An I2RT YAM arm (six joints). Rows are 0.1 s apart.
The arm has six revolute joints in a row. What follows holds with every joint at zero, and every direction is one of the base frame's. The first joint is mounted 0.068 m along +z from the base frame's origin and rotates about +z. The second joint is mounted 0.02 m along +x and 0.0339 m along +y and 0.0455 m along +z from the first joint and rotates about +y. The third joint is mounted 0.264 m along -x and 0.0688 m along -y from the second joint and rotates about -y. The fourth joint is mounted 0.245 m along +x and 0.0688 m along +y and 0.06 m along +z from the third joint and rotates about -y. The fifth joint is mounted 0.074 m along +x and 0.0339 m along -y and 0.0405 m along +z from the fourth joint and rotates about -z. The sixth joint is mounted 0.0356 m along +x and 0.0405 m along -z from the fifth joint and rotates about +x. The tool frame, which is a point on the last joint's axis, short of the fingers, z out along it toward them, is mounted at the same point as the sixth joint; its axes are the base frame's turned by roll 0, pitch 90 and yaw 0 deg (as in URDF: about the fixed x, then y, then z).
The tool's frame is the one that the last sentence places.
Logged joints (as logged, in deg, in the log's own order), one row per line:
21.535, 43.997, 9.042, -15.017, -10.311, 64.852
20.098, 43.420, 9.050, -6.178, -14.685, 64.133
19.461, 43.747, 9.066, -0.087, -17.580, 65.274
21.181, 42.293, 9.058, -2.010, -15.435, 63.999
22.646, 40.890, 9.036, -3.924, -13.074, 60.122
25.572, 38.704, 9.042, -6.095, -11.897, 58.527
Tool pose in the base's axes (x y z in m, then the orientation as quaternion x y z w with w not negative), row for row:
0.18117, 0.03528, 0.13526, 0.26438, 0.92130, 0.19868, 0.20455
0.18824, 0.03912, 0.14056, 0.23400, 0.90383, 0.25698, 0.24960
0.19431, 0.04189, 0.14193, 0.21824, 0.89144, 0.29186, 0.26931
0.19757, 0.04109, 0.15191, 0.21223, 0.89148, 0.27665, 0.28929
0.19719, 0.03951, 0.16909, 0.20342, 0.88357, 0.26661, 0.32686
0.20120, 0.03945, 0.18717, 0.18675, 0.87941, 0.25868, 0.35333
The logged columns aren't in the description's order. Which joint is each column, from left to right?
Columns, left to right: joint 3, joint 6, joint 1, joint 4, joint 5, joint 2.
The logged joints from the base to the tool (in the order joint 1, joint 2, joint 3, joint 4, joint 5, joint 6), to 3 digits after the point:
9.042, 64.852, 21.535, -15.017, -10.311, 43.997
9.050, 64.133, 20.098, -6.178, -14.685, 43.420
9.066, 65.274, 19.461, -0.087, -17.580, 43.747
9.058, 63.999, 21.181, -2.010, -15.435, 42.293
9.036, 60.122, 22.646, -3.924, -13.074, 40.890
9.042, 58.527, 25.572, -6.095, -11.897, 38.704

